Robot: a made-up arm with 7 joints. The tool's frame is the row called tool. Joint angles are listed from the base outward. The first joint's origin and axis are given. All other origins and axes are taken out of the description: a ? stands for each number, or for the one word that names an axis. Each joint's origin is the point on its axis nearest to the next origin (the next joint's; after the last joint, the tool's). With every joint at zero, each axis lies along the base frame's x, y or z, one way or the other. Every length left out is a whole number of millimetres.
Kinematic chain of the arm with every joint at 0, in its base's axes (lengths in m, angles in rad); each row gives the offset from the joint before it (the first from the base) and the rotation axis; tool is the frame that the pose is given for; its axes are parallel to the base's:
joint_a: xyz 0 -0.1 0.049 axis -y
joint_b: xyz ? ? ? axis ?
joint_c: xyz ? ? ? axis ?
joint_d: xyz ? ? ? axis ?
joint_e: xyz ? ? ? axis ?
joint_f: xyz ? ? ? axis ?
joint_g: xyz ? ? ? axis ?
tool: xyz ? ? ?
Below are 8 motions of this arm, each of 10 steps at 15 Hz.
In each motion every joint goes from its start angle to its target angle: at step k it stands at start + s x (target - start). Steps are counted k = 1, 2, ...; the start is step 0. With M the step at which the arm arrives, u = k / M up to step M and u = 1 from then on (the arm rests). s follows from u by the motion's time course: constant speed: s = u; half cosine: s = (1 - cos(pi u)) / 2; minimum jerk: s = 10 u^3 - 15 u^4 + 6 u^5.
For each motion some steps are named. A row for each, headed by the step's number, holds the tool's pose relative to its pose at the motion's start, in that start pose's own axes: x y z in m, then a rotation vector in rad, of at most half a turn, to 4 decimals.
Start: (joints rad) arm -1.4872 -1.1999 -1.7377 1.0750 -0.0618 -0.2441 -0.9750
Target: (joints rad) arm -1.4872 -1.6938 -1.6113 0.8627 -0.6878 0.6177 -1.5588
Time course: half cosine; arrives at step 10
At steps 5, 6, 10:
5: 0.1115 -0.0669 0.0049 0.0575 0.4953 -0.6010
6: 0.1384 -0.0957 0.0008 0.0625 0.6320 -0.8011
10: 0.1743 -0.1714 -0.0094 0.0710 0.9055 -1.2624

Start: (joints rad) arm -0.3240 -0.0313 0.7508 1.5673 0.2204 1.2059 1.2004
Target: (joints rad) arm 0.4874 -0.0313 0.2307 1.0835 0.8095 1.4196 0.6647
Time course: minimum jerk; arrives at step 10
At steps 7, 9, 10:
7: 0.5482 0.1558 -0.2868 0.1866 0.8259 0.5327
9: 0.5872 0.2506 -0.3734 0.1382 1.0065 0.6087
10: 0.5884 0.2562 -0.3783 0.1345 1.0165 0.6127

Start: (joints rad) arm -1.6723 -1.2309 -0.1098 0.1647 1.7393 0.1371 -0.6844
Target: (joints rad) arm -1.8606 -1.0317 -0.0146 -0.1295 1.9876 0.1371 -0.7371
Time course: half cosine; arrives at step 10
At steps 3, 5, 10:
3: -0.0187 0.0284 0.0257 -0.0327 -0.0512 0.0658
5: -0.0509 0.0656 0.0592 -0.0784 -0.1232 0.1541
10: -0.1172 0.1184 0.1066 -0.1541 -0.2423 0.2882

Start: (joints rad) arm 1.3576 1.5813 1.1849 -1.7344 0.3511 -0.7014 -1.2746
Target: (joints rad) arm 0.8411 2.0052 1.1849 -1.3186 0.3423 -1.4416 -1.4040
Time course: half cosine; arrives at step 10
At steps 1, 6, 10:
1: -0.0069 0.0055 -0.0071 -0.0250 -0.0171 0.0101
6: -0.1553 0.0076 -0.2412 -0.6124 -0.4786 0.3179
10: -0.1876 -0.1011 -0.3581 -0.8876 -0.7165 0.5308

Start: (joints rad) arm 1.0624 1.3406 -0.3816 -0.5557 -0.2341 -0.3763 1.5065
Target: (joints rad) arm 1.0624 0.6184 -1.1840 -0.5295 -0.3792 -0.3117 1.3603
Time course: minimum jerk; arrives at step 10
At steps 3, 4, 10:
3: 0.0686 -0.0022 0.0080 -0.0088 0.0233 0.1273
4: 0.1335 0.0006 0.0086 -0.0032 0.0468 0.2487
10: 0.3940 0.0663 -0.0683 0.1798 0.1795 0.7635

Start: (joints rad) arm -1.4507 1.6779 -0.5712 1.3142 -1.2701 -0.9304 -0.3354
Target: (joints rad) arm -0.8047 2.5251 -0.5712 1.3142 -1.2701 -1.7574 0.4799
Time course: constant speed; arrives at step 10
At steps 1, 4, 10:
1: -0.0040 0.0061 -0.0174 -0.0266 -0.1164 0.0896
4: -0.0021 0.0299 -0.0665 -0.1811 -0.4605 0.3227
10: 0.0492 0.0975 -0.1350 -0.7825 -1.0296 0.5629

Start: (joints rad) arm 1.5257 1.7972 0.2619 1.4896 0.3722 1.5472 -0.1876
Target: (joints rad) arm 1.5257 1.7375 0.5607 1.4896 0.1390 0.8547 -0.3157
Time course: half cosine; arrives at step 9
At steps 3, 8, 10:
3: -0.0456 0.0156 0.0053 -0.0869 -0.1009 -0.0120
8: -0.1665 0.0471 -0.0184 -0.3057 -0.4051 -0.1383
10: -0.1707 0.0482 -0.0205 -0.3139 -0.4176 -0.1464

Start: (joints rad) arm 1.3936 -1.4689 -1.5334 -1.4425 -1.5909 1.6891 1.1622
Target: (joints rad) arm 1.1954 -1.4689 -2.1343 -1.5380 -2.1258 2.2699 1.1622
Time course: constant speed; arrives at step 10
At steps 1, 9, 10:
1: -0.0237 0.0249 0.0042 -0.0268 -0.0812 -0.0723
9: -0.0502 0.2944 -0.0497 -0.4494 -0.6194 -0.5183
10: -0.0314 0.3254 -0.0655 -0.5242 -0.6664 -0.5538

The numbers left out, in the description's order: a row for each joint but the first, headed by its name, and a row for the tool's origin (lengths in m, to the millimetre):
joint_b: xyz -0.128 0 -0.072, axis +x
joint_c: xyz 0 0 0.122, axis -z
joint_d: xyz 0.017 0.159 0, axis +y
joint_e: xyz 0.142 0 0.027, axis +z
joint_f: xyz 0.154 -0.268 0, axis +x
joint_g: xyz 0 0.042 0.253, axis +z
tool: xyz -0.081 -0.045 0

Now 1 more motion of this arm.
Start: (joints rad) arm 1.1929 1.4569 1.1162 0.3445 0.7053 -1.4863 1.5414
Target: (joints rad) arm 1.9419 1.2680 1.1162 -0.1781 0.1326 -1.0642 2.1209
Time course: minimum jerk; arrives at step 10
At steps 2, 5, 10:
2: -0.0138 -0.0040 0.0115 -0.0100 0.0132 0.0107
5: -0.1204 0.0068 0.1172 -0.1272 0.0563 0.0354
10: -0.2237 0.1185 0.2212 -0.3950 -0.0128 0.0117

